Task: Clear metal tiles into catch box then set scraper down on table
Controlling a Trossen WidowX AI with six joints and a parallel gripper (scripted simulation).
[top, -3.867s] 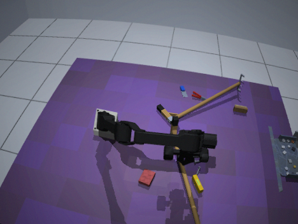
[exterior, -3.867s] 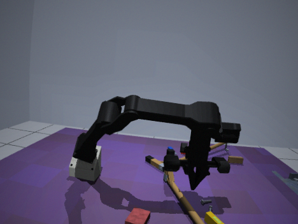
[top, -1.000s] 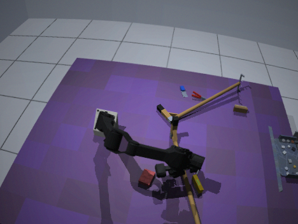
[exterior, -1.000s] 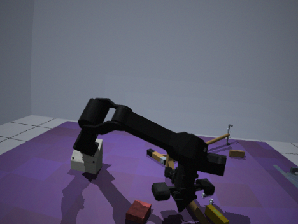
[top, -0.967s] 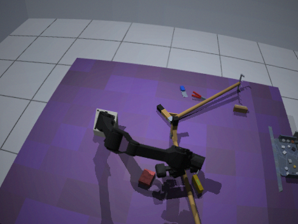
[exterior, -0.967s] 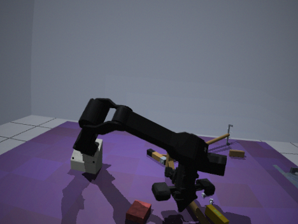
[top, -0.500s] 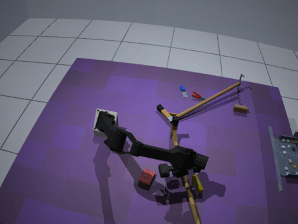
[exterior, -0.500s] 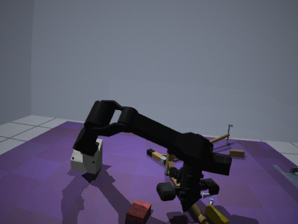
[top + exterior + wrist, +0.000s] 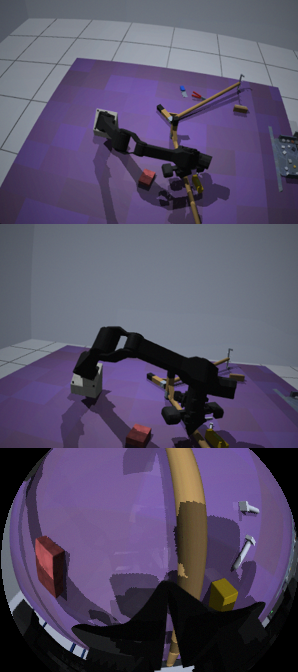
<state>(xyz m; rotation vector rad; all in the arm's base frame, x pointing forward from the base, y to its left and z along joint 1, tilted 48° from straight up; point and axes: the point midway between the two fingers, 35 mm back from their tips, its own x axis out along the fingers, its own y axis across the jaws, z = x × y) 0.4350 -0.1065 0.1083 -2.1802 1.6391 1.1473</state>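
Right now my gripper tip is 50 mm below the long scraper, 30 mm short of it and 10 mm to the left of it. The rest, counted from my gripper tip: red block: 150 mm behind, 50 mm to the right; yellow block: 90 mm ahead, 10 mm to the right, 10 mm above; blue item: 620 mm to the left, 130 mm behind, 10 mm below.
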